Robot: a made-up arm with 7 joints.
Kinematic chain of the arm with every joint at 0, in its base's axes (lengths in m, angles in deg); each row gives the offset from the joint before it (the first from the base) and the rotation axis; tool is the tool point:
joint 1: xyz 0 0 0.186 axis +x
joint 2: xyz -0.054 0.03 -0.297 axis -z
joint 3: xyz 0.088 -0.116 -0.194 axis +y
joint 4: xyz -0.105 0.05 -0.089 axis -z
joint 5: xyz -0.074 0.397 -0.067 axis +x
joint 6: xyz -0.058 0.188 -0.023 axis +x
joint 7: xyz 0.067 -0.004 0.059 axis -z
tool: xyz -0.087 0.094 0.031
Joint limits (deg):
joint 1: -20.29..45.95
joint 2: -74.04..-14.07
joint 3: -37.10..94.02
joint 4: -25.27..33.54
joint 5: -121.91..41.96
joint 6: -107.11..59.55
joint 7: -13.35..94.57
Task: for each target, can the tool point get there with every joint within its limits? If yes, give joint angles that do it. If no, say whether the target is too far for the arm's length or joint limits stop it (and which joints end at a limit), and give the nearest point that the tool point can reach.
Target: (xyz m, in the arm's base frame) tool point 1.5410 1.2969 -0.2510
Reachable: no: too far | nearest point 0.3586 0.8471 -0.0994 | short by 1.274 m
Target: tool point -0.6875 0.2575 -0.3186
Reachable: yes | joints 1.25 -44.76 3.01 -17.78 26.09 -41.14 44.01
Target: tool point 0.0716 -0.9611 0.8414
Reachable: no: joint limits stop it (at a limit: joint 1, joint 2, joint 4, joint 7) | nearest point -0.2695 -0.3565 0.1328 | short by 0.992 m
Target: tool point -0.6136 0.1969 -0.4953
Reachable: yes | joints -14.10 -30.53 52.00 0.82 -50.31 -16.31 46.49
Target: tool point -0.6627 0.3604 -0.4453
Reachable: yes | joints 11.48 -62.86 27.72 14.15 1.29 -86.17 5.95
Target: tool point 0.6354 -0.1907 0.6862
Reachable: no: joint limits stop it (at a limit: joint 1, joint 2, joint 3, joint 4, joint 5, joint 7) | nearest point 0.0423 0.2914 0.4766 | short by 0.793 m
